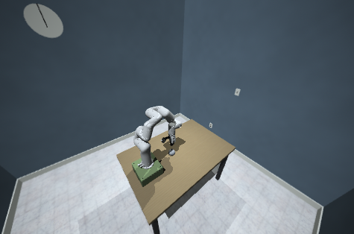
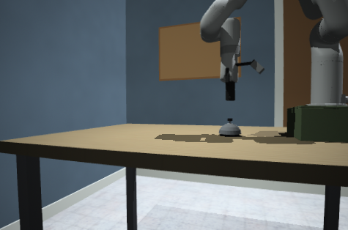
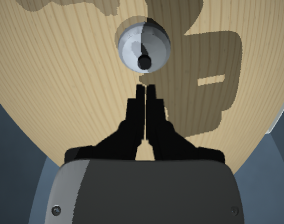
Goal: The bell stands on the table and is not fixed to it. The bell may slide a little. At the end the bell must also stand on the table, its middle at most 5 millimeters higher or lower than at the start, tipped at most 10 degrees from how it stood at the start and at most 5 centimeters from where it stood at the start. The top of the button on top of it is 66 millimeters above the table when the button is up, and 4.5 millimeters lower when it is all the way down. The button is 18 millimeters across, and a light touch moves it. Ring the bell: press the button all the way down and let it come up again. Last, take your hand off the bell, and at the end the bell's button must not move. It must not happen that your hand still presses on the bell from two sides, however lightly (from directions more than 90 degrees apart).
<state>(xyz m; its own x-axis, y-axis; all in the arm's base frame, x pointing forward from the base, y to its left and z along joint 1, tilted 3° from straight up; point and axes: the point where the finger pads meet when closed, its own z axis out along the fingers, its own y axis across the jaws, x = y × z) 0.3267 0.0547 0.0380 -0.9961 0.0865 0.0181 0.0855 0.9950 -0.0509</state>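
Now: hand 10 cm above the bell button. Round my hand: bell (11 cm below).
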